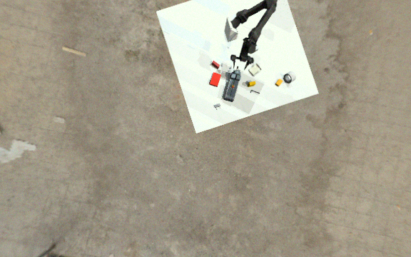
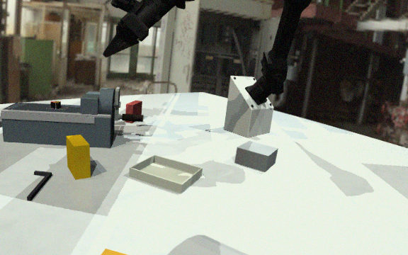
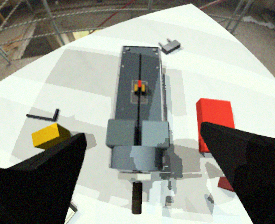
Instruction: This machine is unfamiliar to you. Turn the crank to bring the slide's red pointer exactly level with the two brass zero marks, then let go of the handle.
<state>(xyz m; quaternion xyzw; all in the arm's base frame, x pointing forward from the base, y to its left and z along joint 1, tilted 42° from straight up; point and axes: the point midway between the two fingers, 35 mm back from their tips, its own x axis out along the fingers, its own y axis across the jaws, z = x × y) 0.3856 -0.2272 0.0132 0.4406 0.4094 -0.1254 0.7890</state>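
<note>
My gripper tip is now 14 cm above the dark crank handle, 6 cm past it and 5 cm to the right of it. Also, from my gripper tip: flat red block 19 cm below, 18 cm to the right, 7 cm behind; red pointer 12 cm below, 9 cm ahead, 8 cm to the right; yellow block 17 cm below, 13 cm ahead, 12 cm to the left.
</note>
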